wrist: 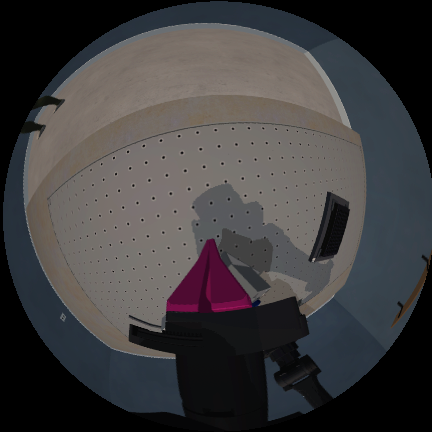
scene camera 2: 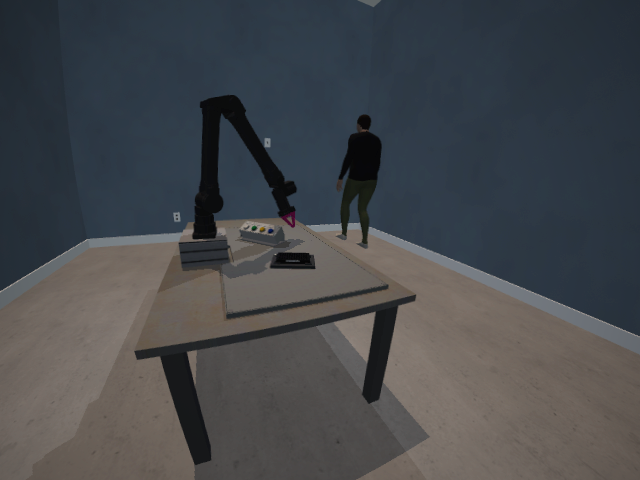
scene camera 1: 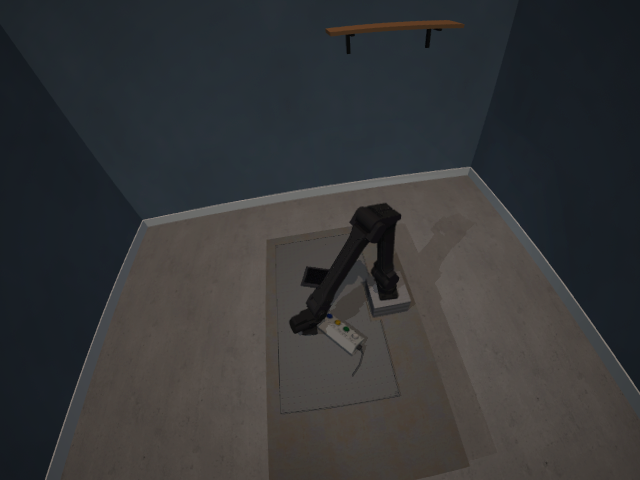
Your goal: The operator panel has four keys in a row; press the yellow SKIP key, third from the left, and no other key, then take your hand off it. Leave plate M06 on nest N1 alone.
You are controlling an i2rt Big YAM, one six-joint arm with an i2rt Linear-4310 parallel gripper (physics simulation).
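Frame: origin at the arm's base, x ahead, y left, z up, level; metres.
Where they show: gripper, fingertip midpoint: (wrist: 211,242) (scene camera 2: 293,227); arm's base, link origin: (scene camera 2: 205,234) (scene camera 1: 386,288).
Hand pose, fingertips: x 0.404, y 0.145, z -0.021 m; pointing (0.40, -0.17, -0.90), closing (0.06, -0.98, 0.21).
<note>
Each offset is from my fingertips to the top centre of the thing. "spot": to the spot under its first point. Level surfaces: height alone.
The white operator panel {0.159 m back, 0.023 m left, 0.016 m up} (scene camera 1: 341,336) (scene camera 2: 258,236) (wrist: 246,276) has a row of keys: white {0.228 m back, 0.061 m left, 0.007 m up} (scene camera 1: 355,335) (scene camera 2: 246,225), green {0.193 m back, 0.025 m left, 0.007 m up} (scene camera 1: 346,329) (scene camera 2: 253,227), yellow {0.158 m back, 0.010 m right, 0.007 m up} (scene camera 1: 337,322) (scene camera 2: 262,229) and blue {0.122 m back, 0.046 m right, 0.007 m up} (scene camera 1: 329,315) (scene camera 2: 270,230) (wrist: 256,303). My gripper (scene camera 2: 293,226) (wrist: 211,242) is shut, its magenta fingers together and empty. It hangs beyond the panel's blue-key end, apart from the keys. The wrist hides the fingers in scene camera 1. The black plate {0.075 m back, 0.300 m right, 0.041 m down} (scene camera 1: 316,277) (scene camera 2: 293,256) (wrist: 336,229) lies in its dark nest, away from my fingers; its label and the nest's are unreadable.
A dark cable {spot: 0.241 m back, 0.160 m left, 0.059 m down} (scene camera 1: 360,361) runs from the panel's white-key end. My arm's base stands on a grey block (scene camera 1: 390,308) (scene camera 2: 203,252) beside the perforated board {0.067 m down} (scene camera 1: 320,382) (scene camera 2: 305,291) (wrist: 120,215). A person (scene camera 2: 364,155) stands beyond the table (scene camera 2: 279,329). A wooden shelf (scene camera 1: 395,26) is on the wall.
</note>
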